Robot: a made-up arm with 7 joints. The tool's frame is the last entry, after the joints.
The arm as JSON. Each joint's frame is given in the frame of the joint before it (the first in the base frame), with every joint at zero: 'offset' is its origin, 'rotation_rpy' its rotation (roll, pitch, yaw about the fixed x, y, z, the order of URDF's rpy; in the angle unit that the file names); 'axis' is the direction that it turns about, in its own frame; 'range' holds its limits. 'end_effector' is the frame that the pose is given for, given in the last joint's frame.
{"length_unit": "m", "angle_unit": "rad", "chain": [
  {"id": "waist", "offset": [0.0, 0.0, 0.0], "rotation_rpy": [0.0, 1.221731, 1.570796], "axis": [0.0, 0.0, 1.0], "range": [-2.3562, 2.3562]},
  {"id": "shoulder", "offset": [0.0, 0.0, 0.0], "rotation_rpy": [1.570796, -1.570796, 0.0], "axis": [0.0, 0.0, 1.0], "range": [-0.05, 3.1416]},
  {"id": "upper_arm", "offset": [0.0, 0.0, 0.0], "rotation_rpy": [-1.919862, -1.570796, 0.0], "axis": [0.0, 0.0, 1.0], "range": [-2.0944, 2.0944]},
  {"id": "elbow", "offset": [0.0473, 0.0, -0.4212], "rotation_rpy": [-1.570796, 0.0, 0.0], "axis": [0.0, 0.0, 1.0], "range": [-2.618, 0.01]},
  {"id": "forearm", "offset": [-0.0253, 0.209, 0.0], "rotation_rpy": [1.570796, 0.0, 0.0], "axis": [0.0, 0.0, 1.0], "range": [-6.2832, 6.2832]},
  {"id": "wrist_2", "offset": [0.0, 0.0, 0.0], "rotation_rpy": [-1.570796, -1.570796, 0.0], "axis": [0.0, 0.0, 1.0], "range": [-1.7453, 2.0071]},
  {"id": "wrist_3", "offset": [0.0, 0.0, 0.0], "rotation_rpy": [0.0, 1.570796, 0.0], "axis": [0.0, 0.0, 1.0], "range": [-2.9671, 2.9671]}
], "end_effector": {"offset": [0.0, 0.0, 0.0], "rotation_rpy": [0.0, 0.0, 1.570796]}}
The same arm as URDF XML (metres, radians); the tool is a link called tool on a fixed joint. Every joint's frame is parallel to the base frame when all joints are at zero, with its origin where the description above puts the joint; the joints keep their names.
<robot name="arm">
<link name="base_link"/>
<link name="link1"/>
<link name="link2"/>
<link name="link3"/>
<link name="link4"/>
<link name="link5"/>
<link name="link6"/>
<link name="link7"/>
<link name="tool"/>
<joint name="waist" type="revolute"><parent link="base_link"/><child link="link1"/><origin xyz="0 0 0" rpy="0 0 0"/><axis xyz="0 0.9397 0.342"/><limit lower="-2.3562" upper="2.3562"/></joint>
<joint name="shoulder" type="revolute"><parent link="link1"/><child link="link2"/><origin xyz="0 0 0" rpy="0 0 0"/><axis xyz="1 0 0"/><limit lower="-0.05" upper="3.1416"/></joint>
<joint name="upper_arm" type="revolute"><parent link="link2"/><child link="link3"/><origin xyz="0 0 0" rpy="0 0 0"/><axis xyz="0 0 1"/><limit lower="-2.0944" upper="2.0944"/></joint>
<joint name="elbow" type="revolute"><parent link="link3"/><child link="link4"/><origin xyz="0.0473 0 -0.4212" rpy="0 0 0"/><axis xyz="0 1 0"/><limit lower="-2.618" upper="0.01"/></joint>
<joint name="forearm" type="revolute"><parent link="link4"/><child link="link5"/><origin xyz="-0.0253 0 -0.209" rpy="0 0 0"/><axis xyz="0 0 1"/><limit lower="-6.2832" upper="6.2832"/></joint>
<joint name="wrist_2" type="revolute"><parent link="link5"/><child link="link6"/><origin xyz="0 0 0" rpy="0 0 0"/><axis xyz="0 1 0"/><limit lower="-1.7453" upper="2.0071"/></joint>
<joint name="wrist_3" type="revolute"><parent link="link6"/><child link="link7"/><origin xyz="0 0 0" rpy="0 0 0"/><axis xyz="0 0 1"/><limit lower="-2.9671" upper="2.9671"/></joint>
<joint name="tool_fixed" type="fixed"><parent link="link7"/><child link="tool"/><origin xyz="0 0 0" rpy="0 0 0"/></joint>
</robot>

